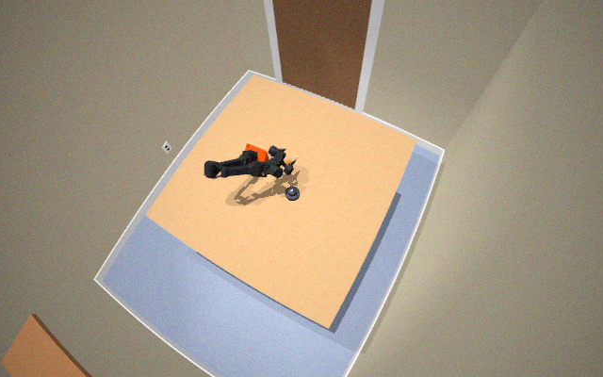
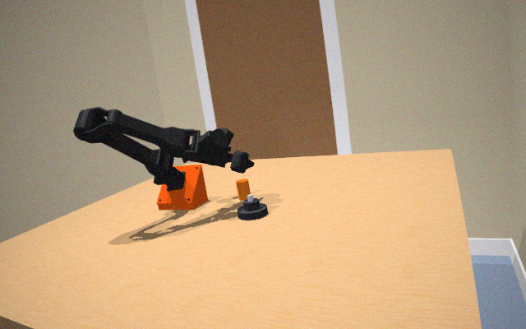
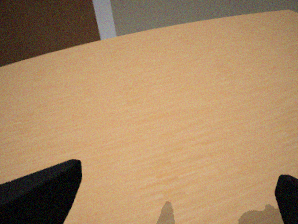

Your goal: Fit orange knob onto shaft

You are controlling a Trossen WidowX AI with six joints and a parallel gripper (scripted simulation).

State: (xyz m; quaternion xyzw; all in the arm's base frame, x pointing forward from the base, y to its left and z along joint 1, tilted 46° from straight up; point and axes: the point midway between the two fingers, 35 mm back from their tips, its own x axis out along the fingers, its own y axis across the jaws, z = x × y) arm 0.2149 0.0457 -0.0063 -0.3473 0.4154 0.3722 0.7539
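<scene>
Now: gripper tip 7 cm above the orange knob, 3 cm to the left of it and 1 cm past it. The rest, counted from my gripper tip: round pedestal (18 cm to the right, 8 cm below, 7 cm ahead).
</scene>
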